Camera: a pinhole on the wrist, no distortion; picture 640 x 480 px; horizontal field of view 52.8 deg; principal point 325.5 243.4 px. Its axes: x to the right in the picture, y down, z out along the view. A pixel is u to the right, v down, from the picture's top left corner.
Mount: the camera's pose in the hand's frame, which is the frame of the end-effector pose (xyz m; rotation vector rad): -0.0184 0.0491 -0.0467 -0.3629 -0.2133 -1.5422
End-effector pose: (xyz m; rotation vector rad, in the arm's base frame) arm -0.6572 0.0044 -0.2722 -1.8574 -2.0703 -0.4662
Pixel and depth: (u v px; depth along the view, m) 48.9 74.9 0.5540
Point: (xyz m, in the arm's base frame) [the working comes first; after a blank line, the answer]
In the camera's frame: -0.2377 -0.1448 0.5540

-0.1841 0.1236 -0.6660
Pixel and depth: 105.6 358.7 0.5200
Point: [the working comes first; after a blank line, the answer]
In the camera's frame: -0.1774 0.0930 0.5200

-0.2782 0.3113 -0.5345
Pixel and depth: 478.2 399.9 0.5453
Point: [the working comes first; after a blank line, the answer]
In the camera's frame: 0.1292 0.1324 0.5453

-0.5617 0.3846 -0.6367
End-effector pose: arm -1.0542 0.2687 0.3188 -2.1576 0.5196 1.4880
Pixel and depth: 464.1 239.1 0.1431
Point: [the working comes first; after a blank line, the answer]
In the camera's frame: 0.0308 -0.0010 0.1431

-1.1697 0.2656 0.2827
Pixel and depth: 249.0 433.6 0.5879
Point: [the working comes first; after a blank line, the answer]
In the camera's frame: -0.0698 0.1735 0.5879

-1.5106 0.2550 -0.0666
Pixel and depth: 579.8 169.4 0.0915
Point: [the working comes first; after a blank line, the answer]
In the camera's frame: 0.0361 -0.0105 0.0915

-1.1273 0.2597 0.3135
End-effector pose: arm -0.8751 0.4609 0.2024 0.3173 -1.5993 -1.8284
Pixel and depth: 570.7 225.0 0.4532
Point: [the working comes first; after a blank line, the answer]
In the camera's frame: 0.1724 -0.0129 0.4532

-1.1261 0.7919 0.3487
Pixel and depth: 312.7 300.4 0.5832
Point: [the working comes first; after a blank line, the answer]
In the camera's frame: -0.0116 0.0516 0.5832

-1.1366 0.7817 0.5826
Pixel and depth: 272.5 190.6 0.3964
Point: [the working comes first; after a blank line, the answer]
In the camera's frame: -0.0326 -0.0325 0.3964

-0.9751 0.7109 0.4762
